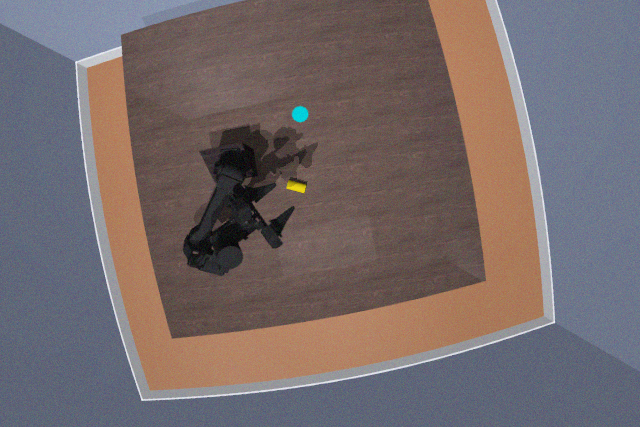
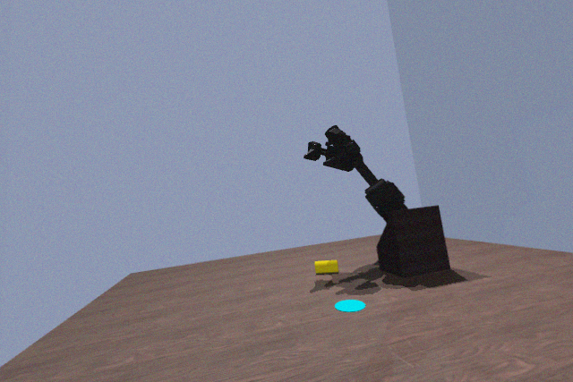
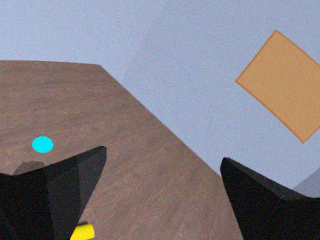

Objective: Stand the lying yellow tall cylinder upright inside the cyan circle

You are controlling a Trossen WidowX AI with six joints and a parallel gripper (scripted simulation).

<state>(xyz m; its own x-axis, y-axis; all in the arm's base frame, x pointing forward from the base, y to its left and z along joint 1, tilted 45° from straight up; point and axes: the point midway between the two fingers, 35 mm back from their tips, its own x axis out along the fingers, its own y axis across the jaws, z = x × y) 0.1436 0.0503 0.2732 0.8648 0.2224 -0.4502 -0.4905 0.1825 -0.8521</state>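
The yellow tall cylinder is 10 mm ahead of my gripper tip, 20 mm to the left of it and 330 mm below it. The rest, counted from my gripper tip: cyan circle 50 mm ahead, 290 mm to the left, 340 mm below.
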